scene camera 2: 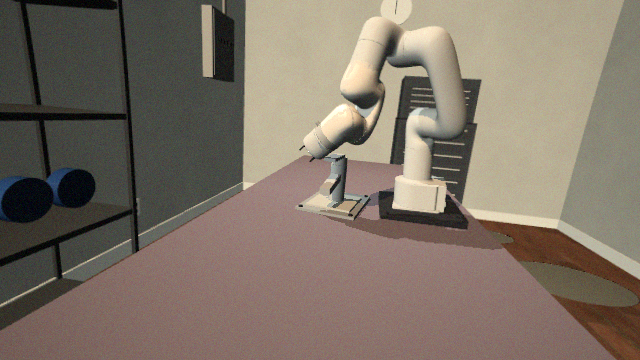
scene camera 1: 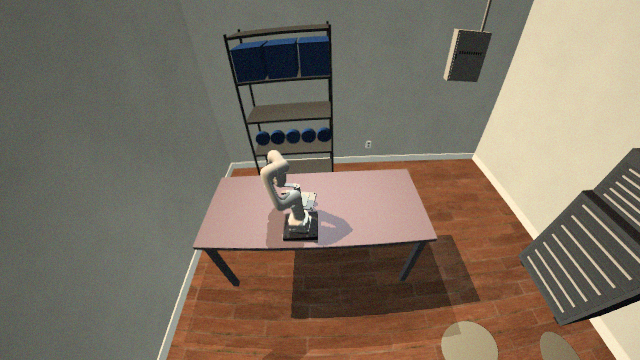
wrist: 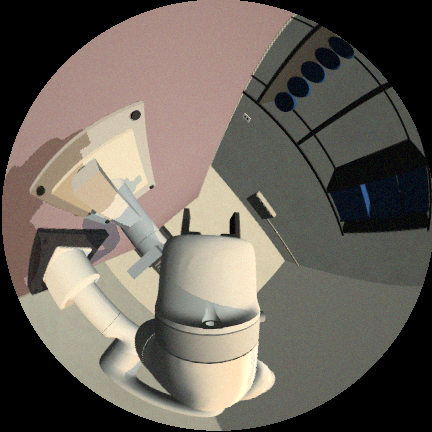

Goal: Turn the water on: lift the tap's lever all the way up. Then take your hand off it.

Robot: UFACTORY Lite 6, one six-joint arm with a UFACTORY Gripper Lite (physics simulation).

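Where they show: hand, its tool point: (scene camera 2: pixel 308 152) (wrist: pixel 210 224); arm's base, origin of its link: (scene camera 2: pixel 414 203) (scene camera 1: pixel 300 223) (wrist: pixel 65 262).
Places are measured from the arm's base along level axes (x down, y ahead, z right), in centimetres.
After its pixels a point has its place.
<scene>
The tap (scene camera 2: pixel 339 181) @(x -5.8, y 21.7, z -9.7 cm) (wrist: pixel 141 231) @(x -9.2, y 23.5, z -8.2 cm) is a grey upright column on a pale base plate (scene camera 2: pixel 312 204) @(x 0.9, y 27.8, z -14.6 cm) (wrist: pixel 131 159) @(x 0.8, y 28.4, z -9.2 cm), with a blocky spout (scene camera 2: pixel 328 185) @(x -5.8, y 23.1, z -16.5 cm) (wrist: pixel 95 187) @(x -5.6, y 23.8, z -17.3 cm) partway up. Its flat lever (scene camera 2: pixel 334 157) @(x -13.2, y 22.7, z -14.1 cm) (wrist: pixel 143 263) @(x -12.8, y 23.4, z -16.4 cm) sits at the top of the column and looks about level in scene camera 2. My gripper (scene camera 2: pixel 306 154) @(x -14.0, y 29.6, z -16.2 cm) (wrist: pixel 210 215) @(x -14.0, y 29.6, z -16.2 cm) is open, with its two dark fingers apart and nothing between them. In scene camera 2 it points down and to the left, and the fingertips are near the lever's height, to its left. In the wrist view the lever lies left of the fingers, apart from them.
The arm's black mounting plate (scene camera 2: pixel 425 219) @(x 0.9, y -3.0, z -11.2 cm) is beside the tap on the pink table (scene camera 1: pixel 370 200) @(x 2.3, y 26.4, z 47.7 cm) (scene camera 2: pixel 280 280) @(x 2.2, y 20.6, z -52.3 cm). A shelf rack (scene camera 1: pixel 330 100) (scene camera 2: pixel 131 165) with blue boxes and blue round items stands behind the table. A dark cabinet (scene camera 1: pixel 570 265) stands at the right in scene camera 1.
</scene>
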